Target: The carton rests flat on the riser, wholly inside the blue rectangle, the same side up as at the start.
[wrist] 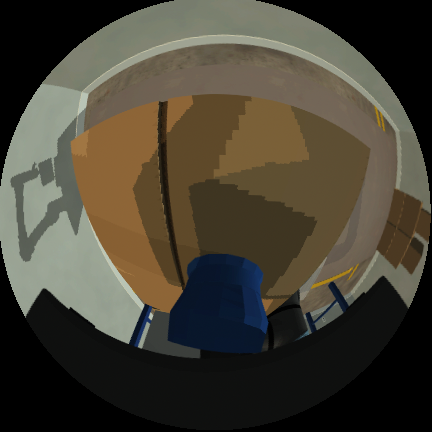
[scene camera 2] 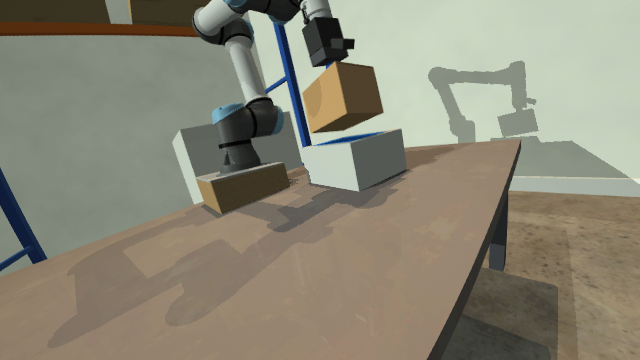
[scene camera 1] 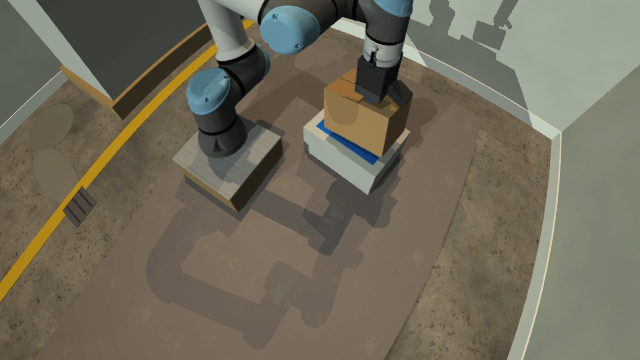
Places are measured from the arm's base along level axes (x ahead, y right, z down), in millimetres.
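Where they show: hand at its tool point: (wrist: 217, 263); arm's base at its link origin: (scene camera 2: 241, 168) (scene camera 1: 222, 137).
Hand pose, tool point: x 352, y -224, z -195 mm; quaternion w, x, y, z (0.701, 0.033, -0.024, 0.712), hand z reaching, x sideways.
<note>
Things, the pixels of their top centre, and the offset from my tool point. Level surfaces: height alone.
- brown carton at its top centre: (wrist: 189, 316) (scene camera 1: 372, 87) (scene camera 2: 333, 71) dz -25, dx -12, dy -12 mm
- white riser at its top centre: (scene camera 1: 358, 128) (scene camera 2: 347, 138) dz +170, dx -29, dy -25 mm
- blue rectangle at its top centre: (scene camera 1: 358, 128) (scene camera 2: 347, 138) dz +170, dx -29, dy -25 mm
- brown table at its surface level: dz +290 mm
The brown carton (scene camera 1: 352, 117) (scene camera 2: 361, 92) (wrist: 115, 170) hangs in the air above the white riser (scene camera 1: 340, 164) (scene camera 2: 330, 167), with a gap between them in scene camera 2. It is tilted, and its dark underside shows there. My suction cup (scene camera 1: 371, 100) (scene camera 2: 330, 65) (wrist: 225, 272) is blue and pressed on the carton's top, holding it off centre, to one side of the dark top seam. The blue rectangle (scene camera 1: 350, 144) (scene camera 2: 352, 138) on the riser's top is partly hidden under the carton in scene camera 1.
The arm's base stands on a wood-sided block (scene camera 1: 235, 175) (scene camera 2: 250, 190) beside the riser, on the brown table (scene camera 1: 280, 330) (scene camera 2: 320, 280). Blue rack posts (scene camera 2: 292, 85) rise behind the table. Pale walls stand beyond it.
</note>
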